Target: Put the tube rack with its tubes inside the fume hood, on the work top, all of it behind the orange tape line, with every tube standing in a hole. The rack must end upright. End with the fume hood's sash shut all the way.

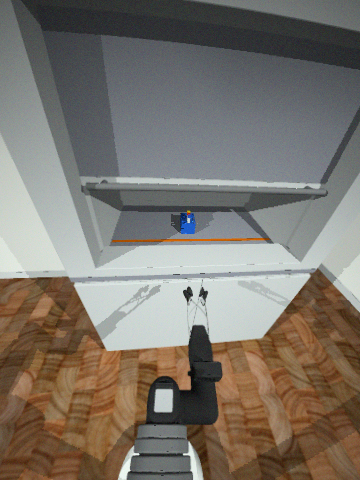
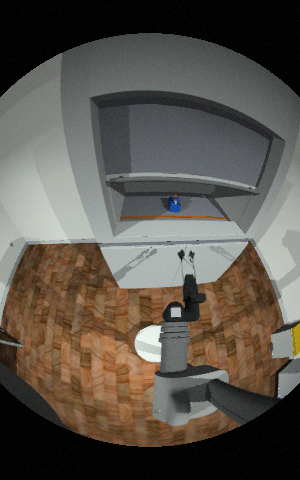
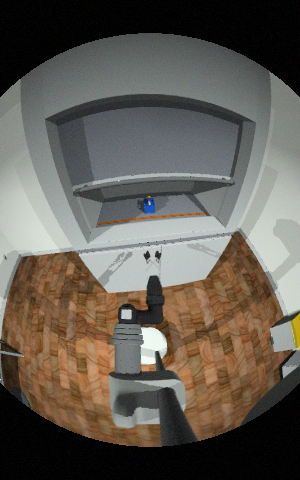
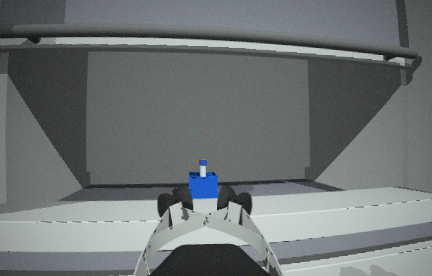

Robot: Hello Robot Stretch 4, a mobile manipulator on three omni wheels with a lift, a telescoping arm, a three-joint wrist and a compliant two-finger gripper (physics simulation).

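Places are measured from the robot's base along level axes (x ahead, y left, z up), in metres.
Pixels of known places: gripper, fingertip midpoint: [image 1: 195, 287] [image 2: 185, 250] [image 3: 151, 250] [image 4: 204, 200]; robot's base, origin of the base link: [image 2: 154, 342] [image 3: 146, 344].
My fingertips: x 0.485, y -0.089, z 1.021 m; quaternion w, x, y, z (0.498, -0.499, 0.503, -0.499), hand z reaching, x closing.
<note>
Ahead of a thing's pixels: the offset from my fingertips to its top centre. "spot": to the spot under its first point. Level surfaces: height alone.
The blue tube rack @(dy +0.000, dx +0.554, dz -0.044 m) [image 1: 188, 228] [image 2: 174, 206] [image 3: 149, 206] [image 4: 203, 187] stands upright on the fume hood's work top @(dz -0.120 m) [image 1: 150, 227], behind the orange tape line [image 1: 150, 241] [image 2: 150, 217]. Tubes @(dy -0.003, dx +0.505, dz +0.003 m) [image 1: 188, 218] [image 4: 202, 170] stand upright in it, with blue, red and yellow caps lined up; their exact number and holes cannot be told. The sash is raised, its grey handle bar @(spot: dy -0.041, dx +0.227, dz +0.270 m) [image 1: 210, 189] [image 4: 210, 35] well above the work top. My gripper [image 1: 195, 294] [image 2: 186, 255] [image 3: 152, 256] [image 4: 204, 200] is partly open and empty, outside the hood, in front of its base.
A white front sill [image 1: 200, 256] [image 4: 100, 212] runs across the hood opening above the white base cabinet [image 1: 150, 310]. The hood's side posts flank the opening. A grey box [image 2: 284, 343] [image 3: 284, 338] with a yellow part stands at the far right on the wooden floor.
</note>
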